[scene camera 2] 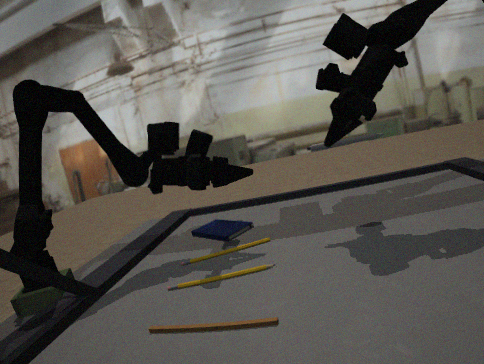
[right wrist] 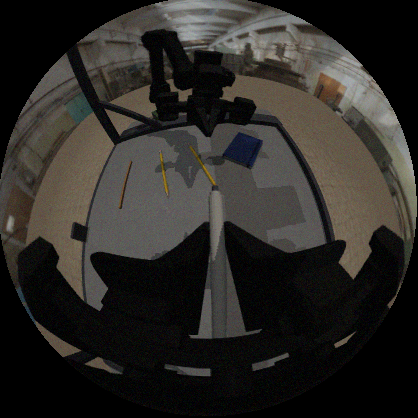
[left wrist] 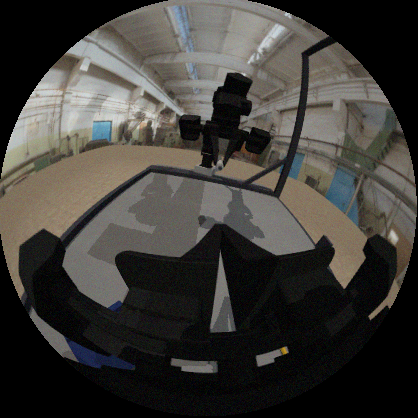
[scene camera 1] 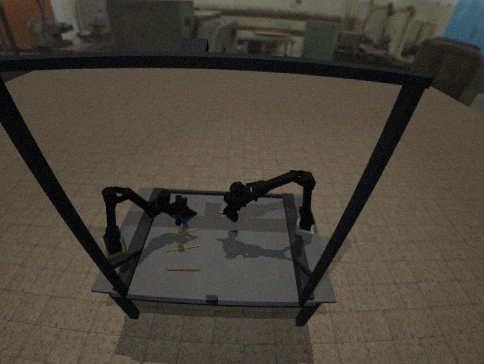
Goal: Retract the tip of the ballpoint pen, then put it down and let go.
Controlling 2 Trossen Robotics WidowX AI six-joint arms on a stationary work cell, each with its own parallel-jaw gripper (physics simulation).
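Frame: origin at the left arm's base, x left, y back, z up, level; metres.
Seen in the pictures: left gripper, fingertip midpoint: [scene camera 2: 252, 171] [right wrist: 208, 134] [left wrist: 219, 228] [scene camera 1: 197, 213]; right gripper, fingertip midpoint: [scene camera 2: 325, 146] [right wrist: 216, 226] [left wrist: 219, 164] [scene camera 1: 223, 213]; left arm's base at its link origin: [scene camera 2: 42, 283] [scene camera 1: 115, 248]; right arm's base at its link origin: [left wrist: 205, 165] [scene camera 1: 305, 225].
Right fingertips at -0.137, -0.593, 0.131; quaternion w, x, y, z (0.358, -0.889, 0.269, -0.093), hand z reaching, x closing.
Pixels of each thing's top centre, then the offset from my right fingertips to it, as dx, dy, dz. Level surfaces: height alone.
- ballpoint pen at its top centre: [right wrist: 219, 278] [scene camera 2: 344, 137] [left wrist: 219, 156] -0.020, -0.032, +0.010
- blue notebook at its top centre: [left wrist: 104, 345] [scene camera 2: 221, 227] [right wrist: 244, 146] +0.242, +0.178, -0.159
- orange-brown stick at its top centre: [scene camera 2: 208, 325] [right wrist: 124, 181] [scene camera 1: 182, 269] -0.124, +0.298, -0.164
- grey table at its surface level: dz -0.171
The ballpoint pen [scene camera 2: 367, 137] [left wrist: 219, 164] [right wrist: 216, 215] is pale with a dark grey end, and is held high above the table. My right gripper [scene camera 1: 233, 219] [scene camera 2: 328, 143] is shut on it. In the right wrist view the pen runs between the fingers, its dark end pointing toward the left arm. Whether that end is the tip or the button, and whether the tip is out, is too small to tell. My left gripper [scene camera 1: 194, 214] [scene camera 2: 251, 172] [left wrist: 219, 228] [right wrist: 208, 134] is shut and empty, above the table near the blue notebook and apart from the pen.
A blue notebook [scene camera 2: 220, 230] [right wrist: 243, 149], two yellow pencils [scene camera 2: 227, 251] [scene camera 2: 222, 277] and an orange-brown stick [scene camera 2: 215, 326] [right wrist: 126, 185] [scene camera 1: 183, 270] lie on the grey table [scene camera 1: 250, 280]. Dark frame posts [scene camera 1: 355, 200] [scene camera 1: 50, 170] rise at the table's sides.
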